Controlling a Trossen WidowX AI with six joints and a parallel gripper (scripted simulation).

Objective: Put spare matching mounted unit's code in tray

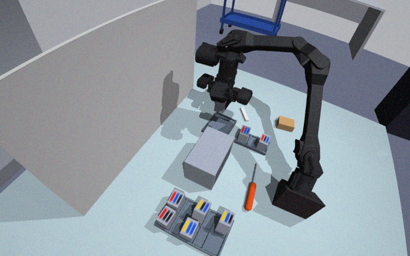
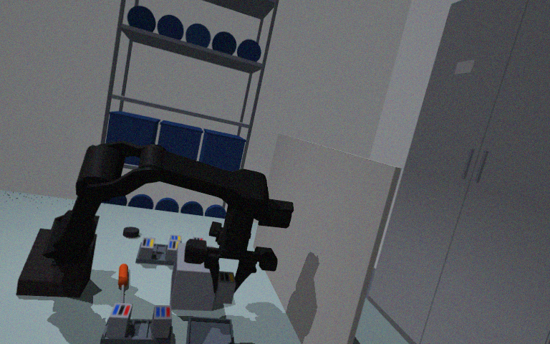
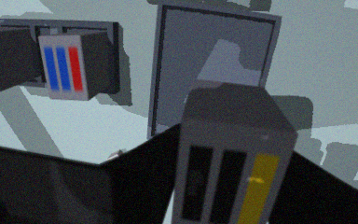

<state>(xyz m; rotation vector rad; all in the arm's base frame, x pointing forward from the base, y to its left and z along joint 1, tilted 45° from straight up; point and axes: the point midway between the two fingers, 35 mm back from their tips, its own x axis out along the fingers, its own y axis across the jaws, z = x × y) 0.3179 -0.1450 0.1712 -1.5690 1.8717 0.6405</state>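
The flat tray lies 10 mm behind my gripper tip and 110 mm below it. Round my gripper tip: white bar 90 mm behind, 110 mm to the right, 100 mm below; small rack 150 mm behind, 30 mm to the left, 100 mm below; grey spare 20 mm above.
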